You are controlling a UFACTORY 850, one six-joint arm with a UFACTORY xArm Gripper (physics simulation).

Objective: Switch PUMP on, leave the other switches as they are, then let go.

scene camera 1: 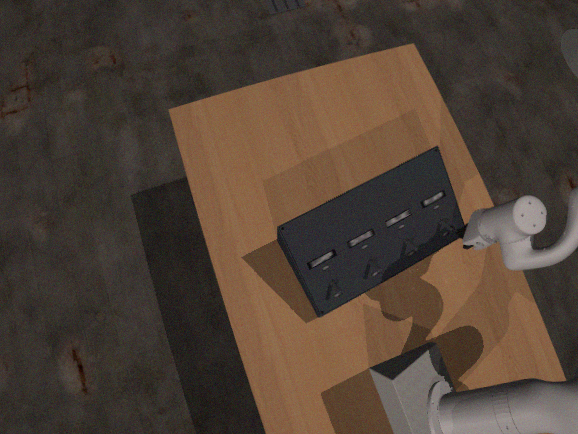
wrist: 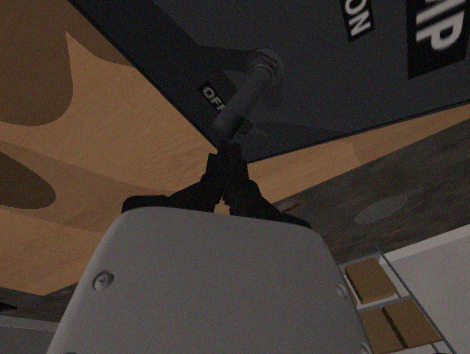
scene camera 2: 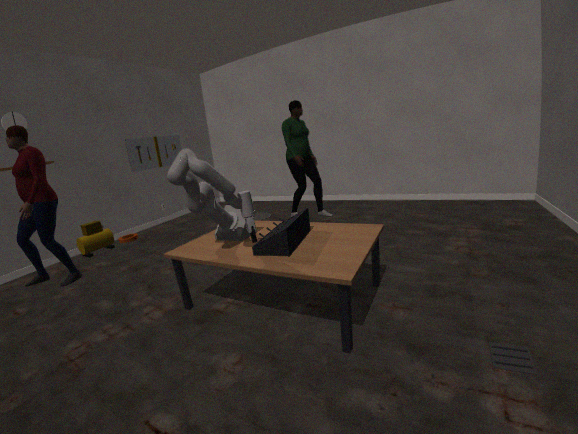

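The dark sloped switch panel [scene camera 1: 350,205] [scene camera 2: 295,237] [wrist: 320,95] stands on the table. In the wrist view, the PUMP label [wrist: 442,30] is partly cut off at the top right. The PUMP switch lever [wrist: 242,100] leans toward the OFF label [wrist: 210,94] and partly covers it; the ON label [wrist: 357,20] lies on the other side of its base. My gripper [scene camera 1: 461,232] [scene camera 2: 254,239] [wrist: 225,155] is shut and empty. Its tips are right by the lever's free end, at the panel's lower corner; whether they touch it is unclear.
The other switches [scene camera 1: 334,289] [scene camera 1: 374,270] [scene camera 1: 410,248] run along the panel toward its left end in scene camera 1. The panel stands on the wooden table [scene camera 1: 300,120] [scene camera 2: 340,255]. Two people, in red [scene camera 2: 34,170] and green [scene camera 2: 297,137], stand beyond the table.
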